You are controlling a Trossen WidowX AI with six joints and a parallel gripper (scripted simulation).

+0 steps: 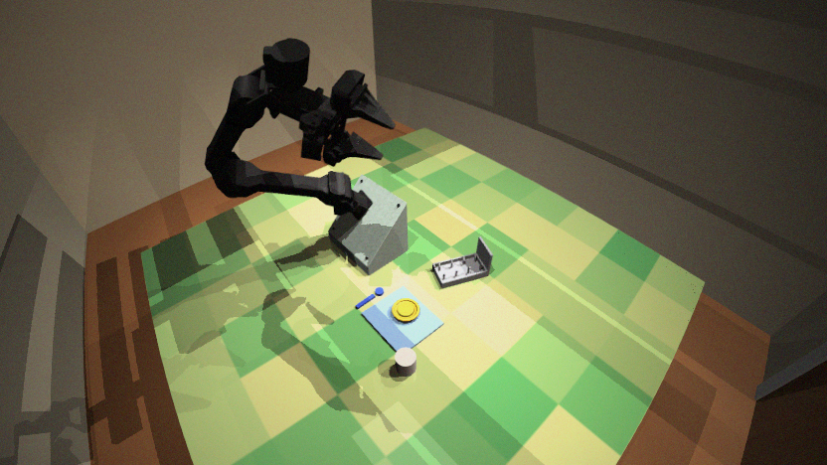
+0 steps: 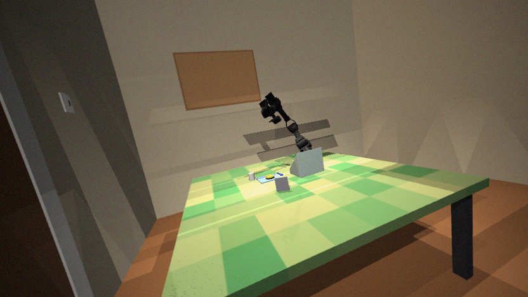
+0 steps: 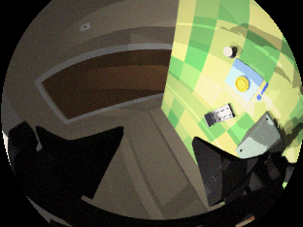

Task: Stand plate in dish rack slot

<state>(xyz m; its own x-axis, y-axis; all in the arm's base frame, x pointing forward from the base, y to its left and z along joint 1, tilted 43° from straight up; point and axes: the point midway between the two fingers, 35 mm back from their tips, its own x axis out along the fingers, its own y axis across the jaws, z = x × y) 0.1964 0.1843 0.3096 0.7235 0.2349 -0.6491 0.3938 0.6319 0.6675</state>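
Right now my gripper tip is 41 cm above the yellow plate and 4 cm short of it. Round my gripper tip: light blue mat: 42 cm below, 5 cm ahead, 2 cm to the right; blue spoon: 42 cm below, 5 cm behind, 4 cm to the right; cup: 40 cm below, 15 cm ahead, 8 cm to the right.
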